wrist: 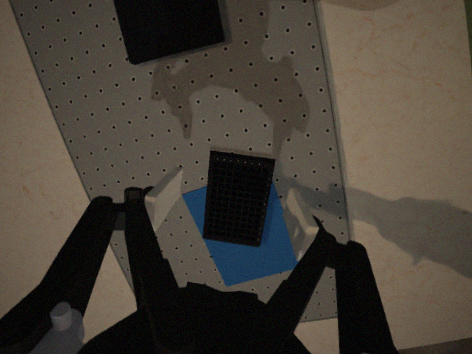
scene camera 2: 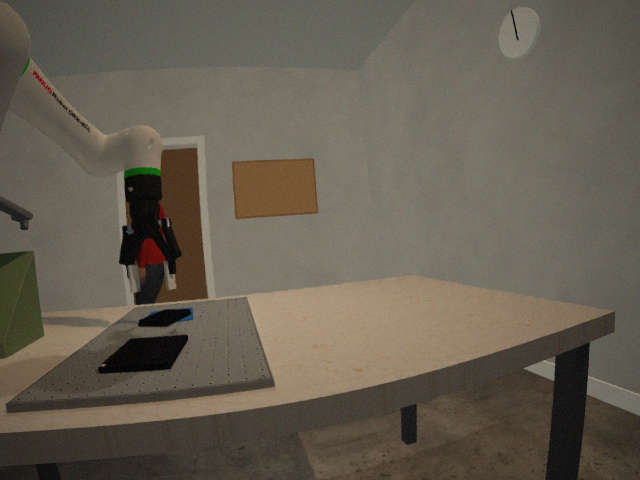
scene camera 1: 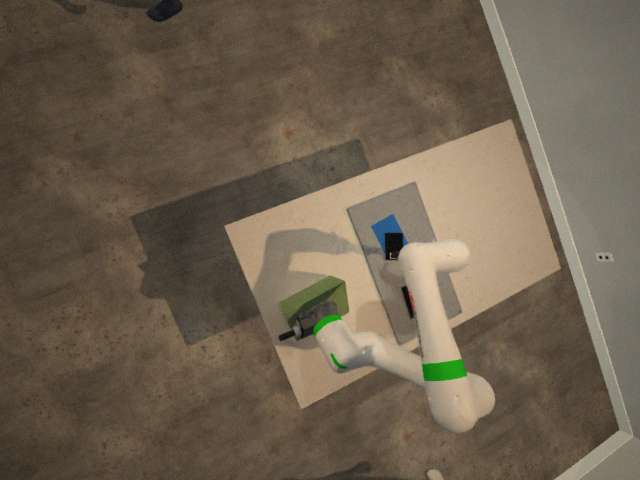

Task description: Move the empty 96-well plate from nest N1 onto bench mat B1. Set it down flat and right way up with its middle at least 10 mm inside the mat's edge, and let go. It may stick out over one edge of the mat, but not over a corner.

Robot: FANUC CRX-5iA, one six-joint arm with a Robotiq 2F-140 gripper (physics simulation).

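Places are measured from the arm's base along level axes (x left, y back, z up), in metres.
Pixels of known places: gripper, fingertip midpoint: (wrist: 234, 191) (scene camera 2: 153, 290); arm's base at its link origin: (scene camera 1: 319, 312).
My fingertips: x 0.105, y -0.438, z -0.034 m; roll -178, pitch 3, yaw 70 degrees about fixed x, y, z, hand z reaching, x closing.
Observation:
Ahead of a thing's pixels: the offset from my fingertips to its top centre. Level surfaces: height alone.
The black 96-well plate @[dx +0.041, dy -0.011, dz -0.069 m] (scene camera 1: 393, 241) (scene camera 2: 163, 317) (wrist: 239, 200) lies right way up on the blue bench mat B1 (scene camera 1: 384, 225) (scene camera 2: 189, 312) (wrist: 255, 265), turned relative to it. In the wrist view its upper part sticks out past the mat's upper edge, and it hides the mat's upper right corner. Its lower left corner is close to the mat's left edge. My gripper (scene camera 2: 152, 283) (wrist: 234, 191) is open and empty, raised above the plate, with one fingertip to either side of it in the wrist view. The black nest N1 @[dx -0.238, dy -0.055, dz -0.071 m] (scene camera 2: 144, 353) (wrist: 172, 30) holds no visible plate.
Mat and nest are on a grey perforated board @[dz -0.086 m] (scene camera 1: 382, 204) (scene camera 2: 227, 361) (wrist: 100, 150) on the table @[dz -0.099 m] (scene camera 1: 480, 191) (scene camera 2: 336, 330). A green angular box (scene camera 1: 338, 295) (scene camera 2: 20, 310) stands beside the board, with a dark tool on a white arm close by. A person in red stands behind my gripper.

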